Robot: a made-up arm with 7 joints.
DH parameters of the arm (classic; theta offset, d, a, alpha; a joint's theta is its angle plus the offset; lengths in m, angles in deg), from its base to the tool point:
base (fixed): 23.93 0 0.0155 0
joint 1: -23.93 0.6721 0.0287 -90
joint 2: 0 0.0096 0.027 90
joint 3: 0 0.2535 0.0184 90
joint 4: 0 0.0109 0.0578 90
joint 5: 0 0.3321 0.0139 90
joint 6: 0 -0.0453 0.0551 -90
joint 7: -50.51 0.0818 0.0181 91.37
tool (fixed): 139.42 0.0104 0 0
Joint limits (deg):
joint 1: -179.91..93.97
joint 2: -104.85..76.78
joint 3: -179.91..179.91
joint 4: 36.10..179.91
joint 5: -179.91..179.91
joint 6: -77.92..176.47
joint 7: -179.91..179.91
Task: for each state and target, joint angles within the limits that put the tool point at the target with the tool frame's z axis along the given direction. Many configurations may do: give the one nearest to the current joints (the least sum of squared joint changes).
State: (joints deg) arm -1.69 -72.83 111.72 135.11 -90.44 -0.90 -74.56
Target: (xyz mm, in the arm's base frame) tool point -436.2 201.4 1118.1 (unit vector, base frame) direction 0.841 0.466 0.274
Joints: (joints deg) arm -11.08 -45.38 121.59 153.31 -60.39 12.01 -51.65
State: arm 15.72 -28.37 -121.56 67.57 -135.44 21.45 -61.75
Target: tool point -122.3 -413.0 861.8 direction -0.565 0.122 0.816
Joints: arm 10.04 -17.98 -120.88 82.27 -133.70 10.15 -65.54
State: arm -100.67 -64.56 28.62 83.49 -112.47 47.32 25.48
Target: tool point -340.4 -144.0 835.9 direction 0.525 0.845 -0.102
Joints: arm -143.88 -24.62 -9.87 41.85 -112.18 64.83 -4.72
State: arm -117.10 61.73 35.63 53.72 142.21 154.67 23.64
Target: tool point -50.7 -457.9 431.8 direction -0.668 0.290 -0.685
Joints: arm -134.18 76.78 37.99 71.12 175.25 127.22 57.69
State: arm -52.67 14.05 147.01 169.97 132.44 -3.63 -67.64
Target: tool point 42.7 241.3 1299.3 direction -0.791 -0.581 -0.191
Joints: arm -79.21 -18.97 138.32 166.70 134.89 29.63 -26.80
